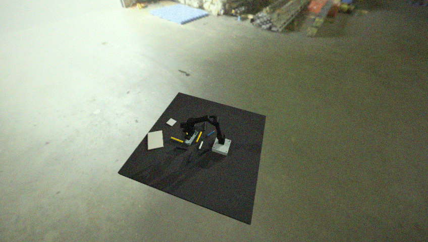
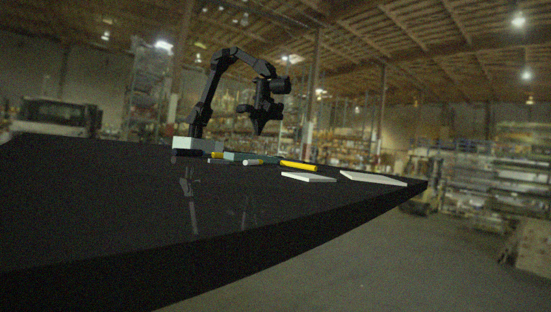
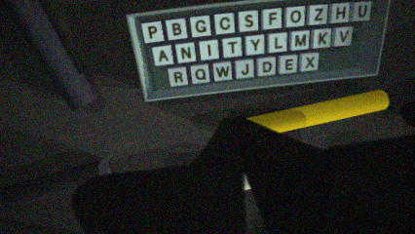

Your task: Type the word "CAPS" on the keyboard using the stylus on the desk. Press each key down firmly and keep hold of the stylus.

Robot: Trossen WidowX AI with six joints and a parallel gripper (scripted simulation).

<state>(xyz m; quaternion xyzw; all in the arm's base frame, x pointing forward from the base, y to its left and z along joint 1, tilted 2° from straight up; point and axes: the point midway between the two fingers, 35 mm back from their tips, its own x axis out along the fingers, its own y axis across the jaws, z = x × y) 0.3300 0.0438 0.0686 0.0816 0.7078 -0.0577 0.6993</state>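
Right now my gripper tip is 200 mm past the blue stylus, 180 mm to the left of it and 90 mm above it. Round my gripper tip: white marker (110 mm to the right, 100 mm ahead, 90 mm below); yellow cylinder (170 mm ahead, 90 mm below, 30 mm to the left).
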